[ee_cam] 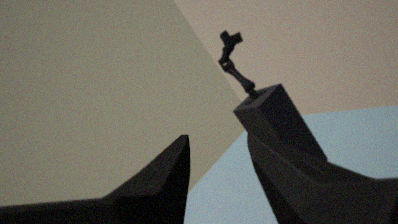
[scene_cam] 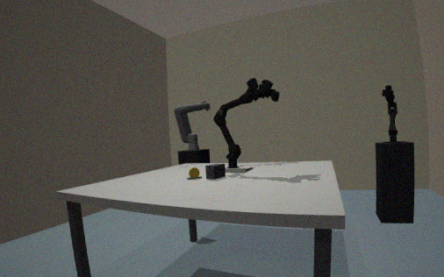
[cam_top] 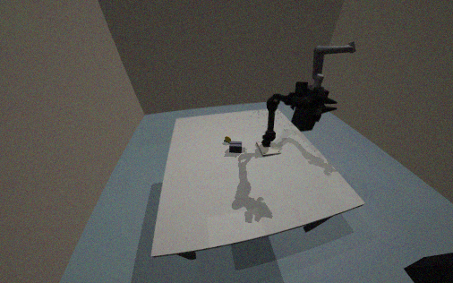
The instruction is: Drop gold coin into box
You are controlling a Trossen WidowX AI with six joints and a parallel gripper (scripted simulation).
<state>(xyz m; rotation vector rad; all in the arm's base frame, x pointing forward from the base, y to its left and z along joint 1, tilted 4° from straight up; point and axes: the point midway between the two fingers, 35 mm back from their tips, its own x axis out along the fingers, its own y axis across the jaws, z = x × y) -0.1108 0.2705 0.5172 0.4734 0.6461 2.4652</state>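
Right now the gold coin is 500 mm ahead of my gripper tip, 490 mm below it and 410 mm to the right of it.
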